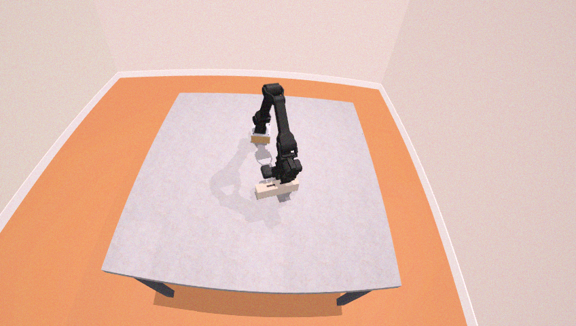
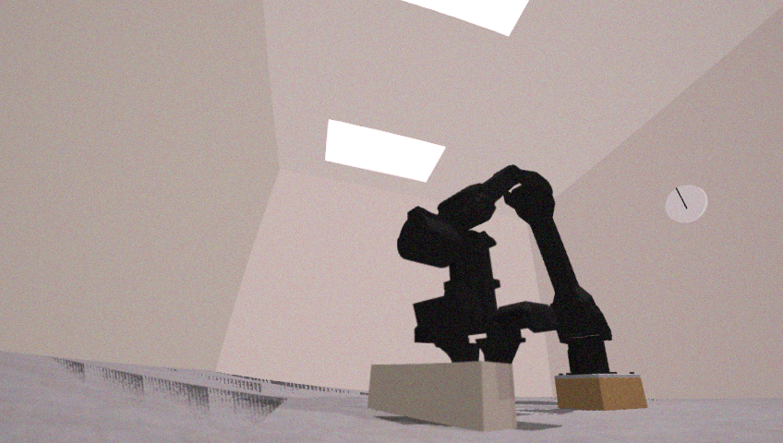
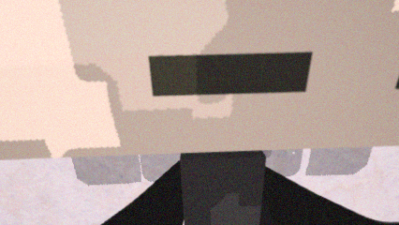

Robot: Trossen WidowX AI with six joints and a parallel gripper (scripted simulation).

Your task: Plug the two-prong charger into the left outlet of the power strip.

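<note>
My gripper tip is 2 cm short of the black two-prong charger, 1 cm to the right of it and 1 cm below it.
</note>
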